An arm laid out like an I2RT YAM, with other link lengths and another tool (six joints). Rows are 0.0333 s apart.
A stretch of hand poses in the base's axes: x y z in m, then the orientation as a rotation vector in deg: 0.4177 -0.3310 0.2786 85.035 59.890 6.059; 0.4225 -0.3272 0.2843 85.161 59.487 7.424; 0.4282 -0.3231 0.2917 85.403 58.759 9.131; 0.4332 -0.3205 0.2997 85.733 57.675 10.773; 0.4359 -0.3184 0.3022 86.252 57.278 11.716; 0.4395 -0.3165 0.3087 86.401 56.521 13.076; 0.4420 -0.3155 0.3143 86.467 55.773 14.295; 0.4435 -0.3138 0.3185 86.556 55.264 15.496; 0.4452 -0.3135 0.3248 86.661 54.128 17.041; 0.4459 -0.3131 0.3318 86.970 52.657 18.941
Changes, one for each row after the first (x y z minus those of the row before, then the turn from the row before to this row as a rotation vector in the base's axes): 0.0048 0.0038 0.0057 0.605 -0.983 0.452; 0.0057 0.0041 0.0074 0.802 -1.354 0.406; 0.0050 0.0026 0.0080 0.808 -1.529 0.133; 0.0027 0.0021 0.0025 0.783 -0.627 0.099; 0.0036 0.0019 0.0065 0.600 -1.196 0.233; 0.0025 0.0010 0.0056 0.480 -1.135 0.191; 0.0015 0.0017 0.0042 0.527 -0.954 0.319; 0.0017 0.0003 0.0063 0.631 -1.546 0.123; 0.0007 0.0004 0.0070 0.945 -1.884 0.058
